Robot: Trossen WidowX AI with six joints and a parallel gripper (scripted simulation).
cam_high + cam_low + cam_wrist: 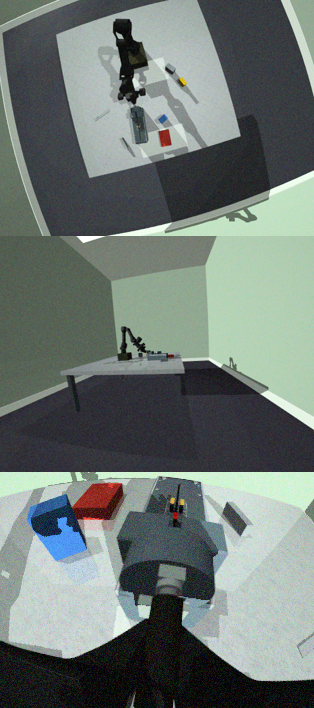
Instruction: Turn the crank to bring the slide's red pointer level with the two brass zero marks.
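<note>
My gripper tip is now 130 mm short of the red pointer, 30 mm to the left of it and 10 mm above it. Also, from my gripper tip: blue block: 180 mm ahead, 150 mm to the left, 50 mm below; then crank handle: 20 mm behind, 20 mm above; then pale strip: 30 mm behind, 290 mm to the right, 100 mm below.
</note>
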